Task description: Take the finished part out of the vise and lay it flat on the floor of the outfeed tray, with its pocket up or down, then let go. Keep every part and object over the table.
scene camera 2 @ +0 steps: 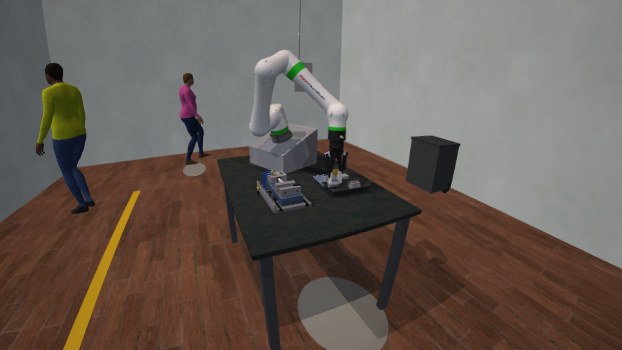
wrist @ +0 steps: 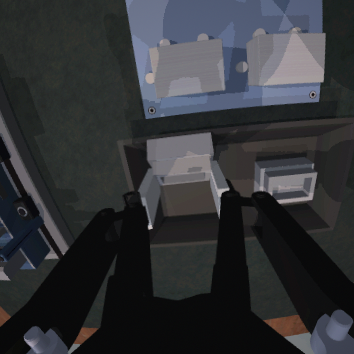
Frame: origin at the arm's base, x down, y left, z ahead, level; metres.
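Seen in the pictures: gripper, fingertip midpoint: (scene camera 2: pixel 334 183) (wrist: pixel 183 176); arm's base, link origin: (scene camera 2: pixel 282 137).
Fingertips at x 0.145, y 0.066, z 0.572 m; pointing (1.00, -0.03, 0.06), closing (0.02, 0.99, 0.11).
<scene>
Offsets run from my fingertips to a thing's top centre. "spot": to the spot under its first point. Level surfaces: height alone.
A light grey finished part @[dx -0.022, dy +0.002, dz -0.015 m] (wrist: pixel 180 146) is held between the pads of my gripper (wrist: pixel 183 176) (scene camera 2: pixel 335 178), which is shut on it over the left part of the dark outfeed tray (wrist: pixel 240 238) (scene camera 2: pixel 345 191). In the wrist view the part looks tilted: a plain side faces the camera and the pocket's rim shows foreshortened at its lower edge. Its underside is hidden, and I cannot tell if it touches the tray. Another grey part @[dx -0.002, dy +0.108, dz +0.039 m] (wrist: pixel 291 186) (scene camera 2: pixel 354 184) lies in the tray's right side, pocket up. The vise @[dx -0.054, dy -0.292, dz -0.045 m] (scene camera 2: pixel 289 192) stands left of the tray, with no part distinguishable in it.
A blue plate @[dx +0.037, dy +0.077, dz -0.134 m] (wrist: pixel 235 102) with two grey blocks @[dx +0.001, dy +0.027, dz -0.096 m] (wrist: pixel 189 67) @[dx +0.001, dy +0.116, dz -0.086 m] (wrist: pixel 287 57) lies just behind the tray. A yellow block @[dx +0.001, dy +0.128, dz -0.175 m] (scene camera 2: pixel 335 172) shows behind my fingers. The vise's base @[spot: dx -0.007, dy -0.386, dz +0.087 m] (scene camera 2: pixel 274 202) stands left on the table @[dx +0.045 m] (scene camera 2: pixel 320 225). A dark bin (scene camera 2: pixel 431 165) and two people stand beyond the table.
</scene>
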